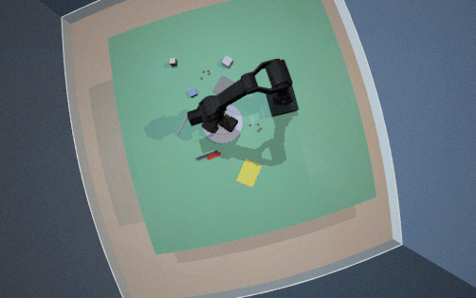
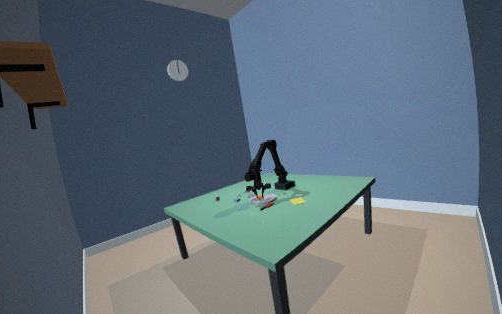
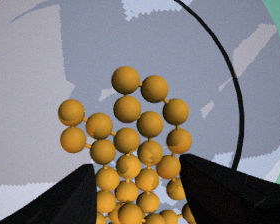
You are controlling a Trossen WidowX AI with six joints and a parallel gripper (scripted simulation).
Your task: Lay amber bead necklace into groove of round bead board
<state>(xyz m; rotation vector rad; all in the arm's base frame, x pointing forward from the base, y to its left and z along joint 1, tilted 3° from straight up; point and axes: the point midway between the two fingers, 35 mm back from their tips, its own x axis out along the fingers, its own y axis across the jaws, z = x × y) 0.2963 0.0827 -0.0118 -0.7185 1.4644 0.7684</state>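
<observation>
Right now my gripper tip is 1 cm past the round grey bead board, 2 cm to the right of it and 1 cm above it. Round my gripper tip: grey rod: 19 cm ahead, 1 cm to the left, 1 cm below; then red-handled tool: 5 cm ahead, 18 cm to the left, 1 cm below; then grey plate: 3 cm behind, 17 cm to the right, 1 cm below.
</observation>
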